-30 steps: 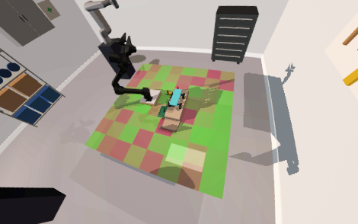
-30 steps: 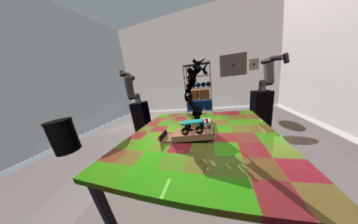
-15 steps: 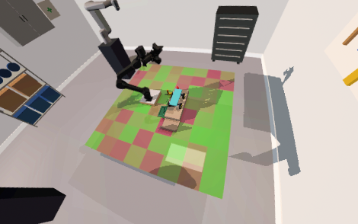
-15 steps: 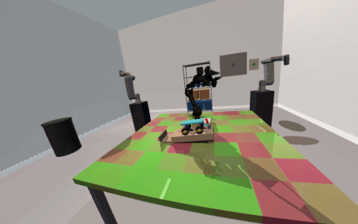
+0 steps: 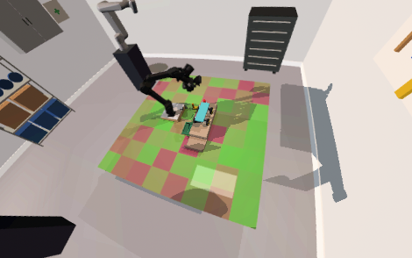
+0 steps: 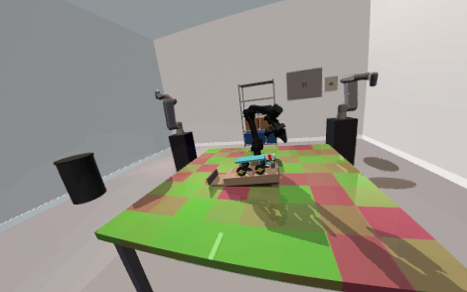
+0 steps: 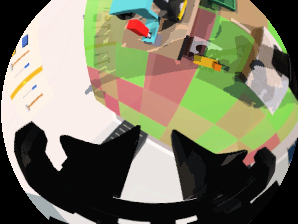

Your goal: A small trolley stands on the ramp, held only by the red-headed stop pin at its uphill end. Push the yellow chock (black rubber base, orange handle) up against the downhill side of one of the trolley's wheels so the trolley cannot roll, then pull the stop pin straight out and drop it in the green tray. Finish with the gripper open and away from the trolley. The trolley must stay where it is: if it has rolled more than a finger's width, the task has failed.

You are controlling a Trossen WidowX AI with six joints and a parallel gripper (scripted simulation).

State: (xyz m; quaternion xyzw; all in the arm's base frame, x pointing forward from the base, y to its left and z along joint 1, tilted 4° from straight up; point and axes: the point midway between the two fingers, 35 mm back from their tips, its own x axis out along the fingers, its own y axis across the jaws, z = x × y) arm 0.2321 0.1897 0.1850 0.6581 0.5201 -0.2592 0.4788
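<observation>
Now: gripper tip 20 cm above the yellow chock, 7 cm to the left of it and 4 cm past it. From my gripper tip the other things lie so: red-headed stop pin 10 cm to the right, 9 cm below, 8 cm ahead; ramp 22 cm to the right, 17 cm below, 9 cm ahead; trolley 22 cm to the right, 10 cm below, 9 cm ahead.
</observation>
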